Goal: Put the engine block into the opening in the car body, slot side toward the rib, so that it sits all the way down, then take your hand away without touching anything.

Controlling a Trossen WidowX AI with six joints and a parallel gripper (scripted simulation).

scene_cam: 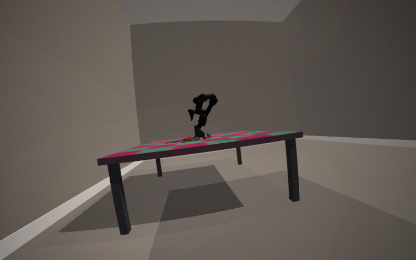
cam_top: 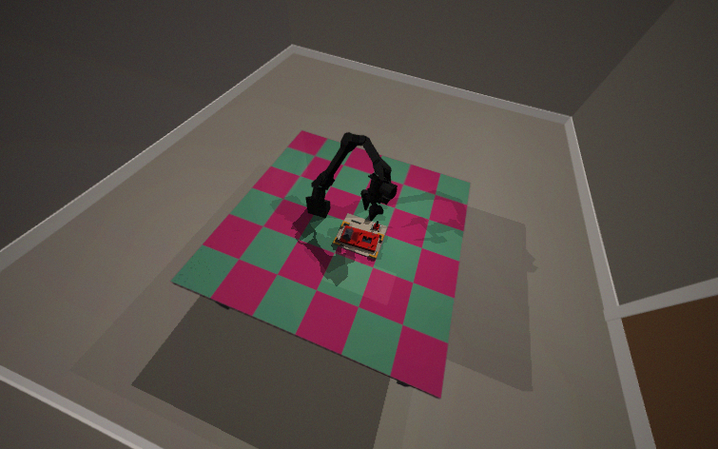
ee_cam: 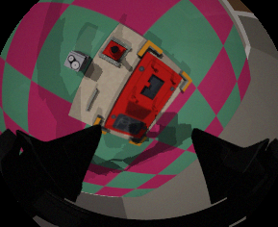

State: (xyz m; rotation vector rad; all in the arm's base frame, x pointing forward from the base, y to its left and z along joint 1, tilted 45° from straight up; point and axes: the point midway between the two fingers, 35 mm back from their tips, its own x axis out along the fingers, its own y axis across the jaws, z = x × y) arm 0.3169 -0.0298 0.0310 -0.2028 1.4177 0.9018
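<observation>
My gripper tip is 1 cm past the grey engine block, 11 cm to the right of it and 14 cm above it.
</observation>
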